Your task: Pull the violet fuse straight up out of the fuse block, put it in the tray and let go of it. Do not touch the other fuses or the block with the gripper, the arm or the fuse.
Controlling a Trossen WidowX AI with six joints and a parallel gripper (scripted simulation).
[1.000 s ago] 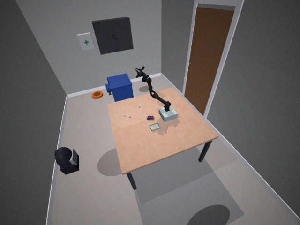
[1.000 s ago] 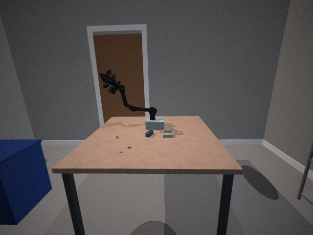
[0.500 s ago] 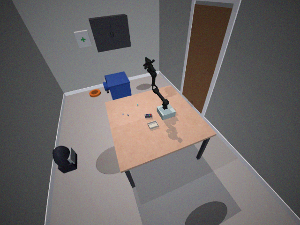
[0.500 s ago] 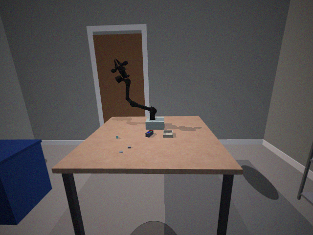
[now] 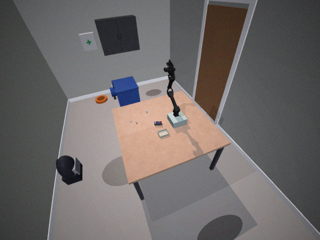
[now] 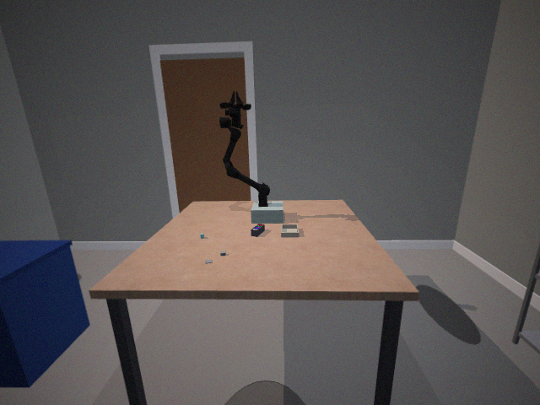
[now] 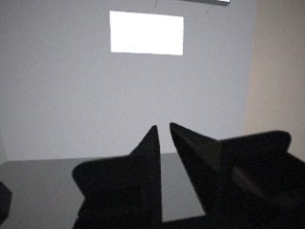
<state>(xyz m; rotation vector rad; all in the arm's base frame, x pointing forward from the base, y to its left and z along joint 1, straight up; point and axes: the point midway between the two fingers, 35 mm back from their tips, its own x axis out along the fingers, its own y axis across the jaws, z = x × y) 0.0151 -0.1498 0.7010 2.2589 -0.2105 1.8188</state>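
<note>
Now: the violet fuse 250 mm ahead of my gripper tip, 100 mm to the left of it and 800 mm below it. From my gripper tip the other things lie so: green fuse: 230 mm ahead, 110 mm to the left, 800 mm below; blue fuse: 260 mm ahead, 100 mm to the left, 800 mm below; red fuse: 210 mm ahead, 120 mm to the left, 800 mm below.
</note>
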